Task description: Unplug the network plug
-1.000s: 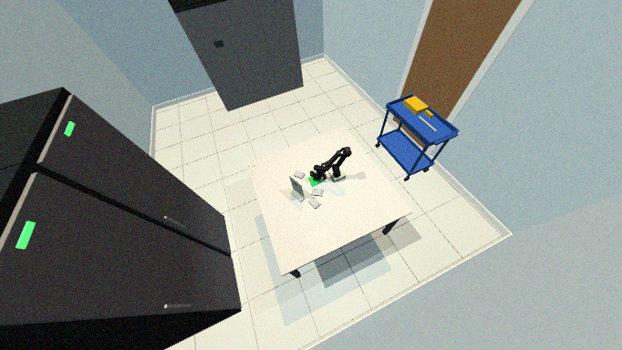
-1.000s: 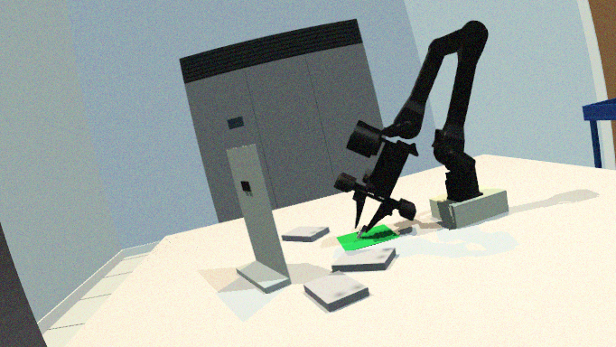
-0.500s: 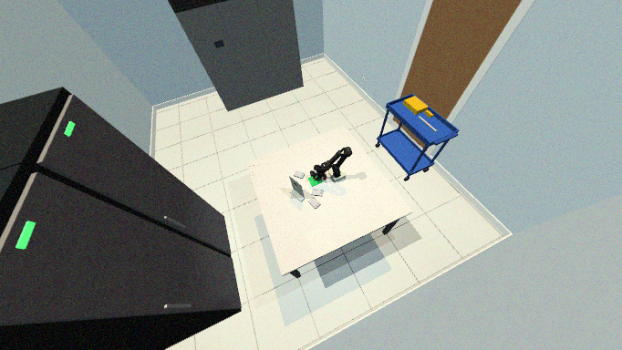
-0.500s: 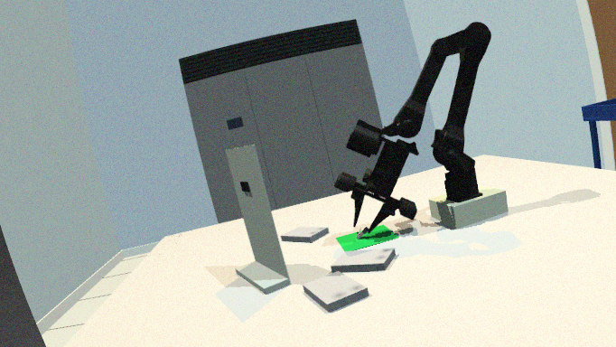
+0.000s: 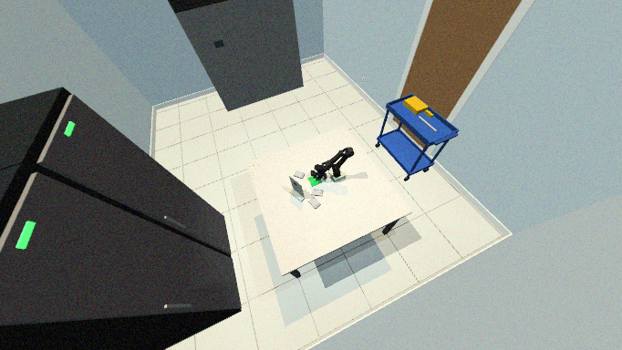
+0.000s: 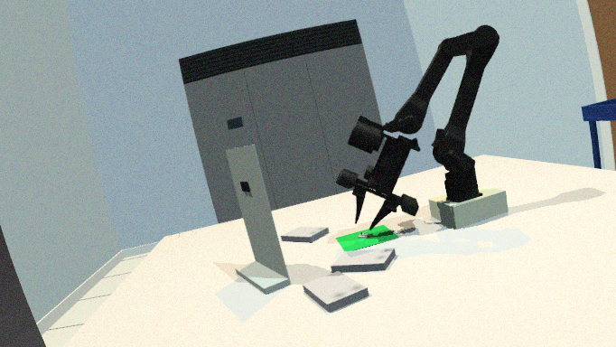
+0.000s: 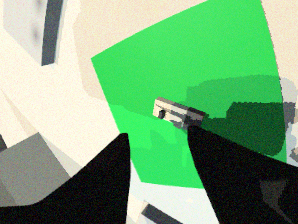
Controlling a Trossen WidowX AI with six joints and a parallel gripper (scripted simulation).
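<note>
My gripper tip is 2 cm above the pale network plug. The rest, counted from my gripper tip: green marked square (3 cm below); then upright panel (22 cm ahead, 7 cm to the left, 9 cm above).
</note>
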